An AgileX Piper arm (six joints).
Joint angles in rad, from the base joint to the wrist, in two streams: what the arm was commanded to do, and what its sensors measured. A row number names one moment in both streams.
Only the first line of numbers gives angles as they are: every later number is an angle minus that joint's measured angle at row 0.
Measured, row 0: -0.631, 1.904, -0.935, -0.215, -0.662, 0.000
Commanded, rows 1 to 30: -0.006, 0.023, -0.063, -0.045, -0.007, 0.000; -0.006, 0.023, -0.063, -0.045, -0.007, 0.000; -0.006, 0.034, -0.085, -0.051, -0.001, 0.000; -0.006, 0.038, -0.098, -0.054, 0.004, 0.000; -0.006, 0.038, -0.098, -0.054, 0.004, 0.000; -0.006, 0.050, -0.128, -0.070, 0.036, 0.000; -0.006, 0.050, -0.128, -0.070, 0.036, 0.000; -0.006, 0.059, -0.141, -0.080, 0.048, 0.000; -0.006, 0.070, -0.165, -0.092, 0.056, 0.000; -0.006, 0.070, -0.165, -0.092, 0.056, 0.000; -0.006, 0.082, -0.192, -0.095, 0.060, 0.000; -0.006, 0.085, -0.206, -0.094, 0.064, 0.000; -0.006, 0.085, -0.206, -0.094, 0.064, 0.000; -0.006, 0.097, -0.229, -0.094, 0.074, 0.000; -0.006, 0.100, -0.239, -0.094, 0.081, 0.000; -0.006, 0.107, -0.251, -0.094, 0.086, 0.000; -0.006, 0.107, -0.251, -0.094, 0.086, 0.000; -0.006, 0.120, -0.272, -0.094, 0.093, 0.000; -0.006, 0.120, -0.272, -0.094, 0.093, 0.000; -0.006, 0.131, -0.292, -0.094, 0.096, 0.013; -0.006, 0.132, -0.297, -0.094, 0.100, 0.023; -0.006, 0.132, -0.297, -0.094, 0.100, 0.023; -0.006, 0.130, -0.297, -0.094, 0.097, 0.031; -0.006, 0.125, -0.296, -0.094, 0.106, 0.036; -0.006, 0.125, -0.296, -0.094, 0.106, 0.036; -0.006, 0.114, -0.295, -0.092, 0.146, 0.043; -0.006, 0.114, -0.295, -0.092, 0.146, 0.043; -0.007, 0.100, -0.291, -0.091, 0.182, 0.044; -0.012, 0.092, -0.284, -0.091, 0.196, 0.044; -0.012, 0.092, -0.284, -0.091, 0.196, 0.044
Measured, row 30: -0.048, 0.117, -0.262, -0.016, 0.255, 0.042
